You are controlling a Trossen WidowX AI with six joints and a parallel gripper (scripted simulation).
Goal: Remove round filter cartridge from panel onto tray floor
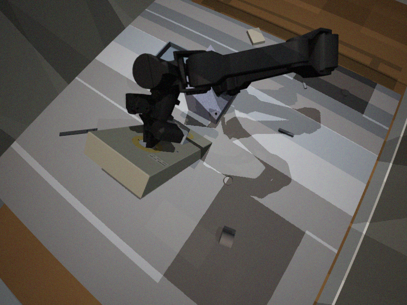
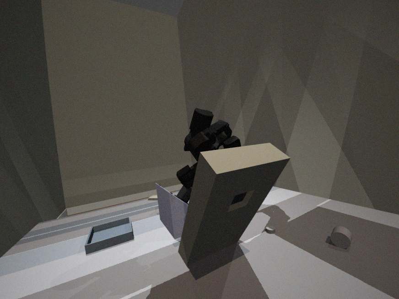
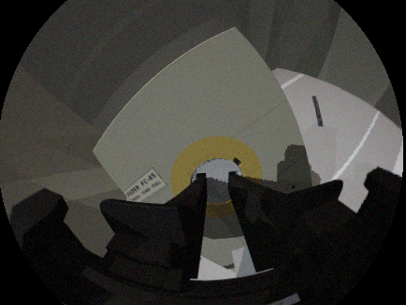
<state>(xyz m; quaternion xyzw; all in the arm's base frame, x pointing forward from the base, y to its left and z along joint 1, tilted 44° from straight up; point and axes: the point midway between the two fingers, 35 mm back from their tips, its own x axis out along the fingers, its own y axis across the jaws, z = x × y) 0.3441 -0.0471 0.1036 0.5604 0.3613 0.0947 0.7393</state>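
Now: gripper tip 8 cm above the service panel and 4 cm past it. From my gripper tip the other things lie so: round grey filter cartridge 1 cm below, 1 cm ahead; then dark tray 38 cm behind, 33 cm to the right, 22 cm below; then cream block 74 cm behind, 22 cm below, 12 cm to the right.
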